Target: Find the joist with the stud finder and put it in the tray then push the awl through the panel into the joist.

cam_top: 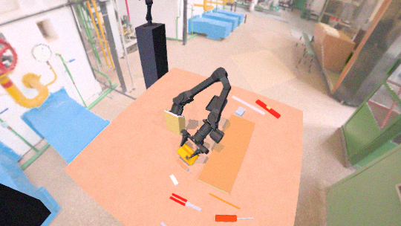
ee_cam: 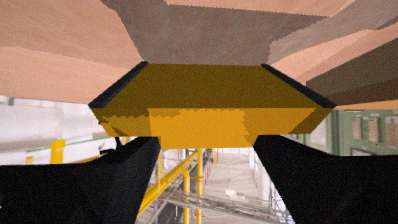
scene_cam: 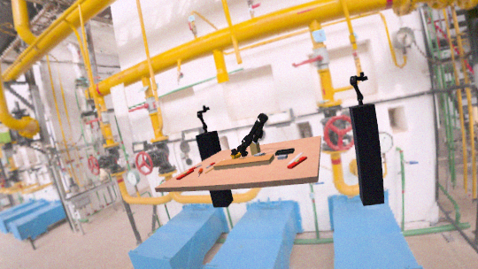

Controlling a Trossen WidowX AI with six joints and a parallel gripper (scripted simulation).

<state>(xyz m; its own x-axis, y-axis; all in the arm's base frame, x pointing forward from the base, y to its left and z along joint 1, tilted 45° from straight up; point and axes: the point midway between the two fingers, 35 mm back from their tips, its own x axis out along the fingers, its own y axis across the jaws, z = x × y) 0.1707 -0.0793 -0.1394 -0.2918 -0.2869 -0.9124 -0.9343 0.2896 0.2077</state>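
Right now my gripper tip is 10 mm short of the yellow stud finder and 10 mm above it. Round my gripper tip: white block (140 mm to the right, 60 mm below, 10 mm ahead); then awl (60 mm below, 50 mm to the right, 40 mm ahead); then pencil (290 mm ahead, 140 mm to the right, 60 mm below).
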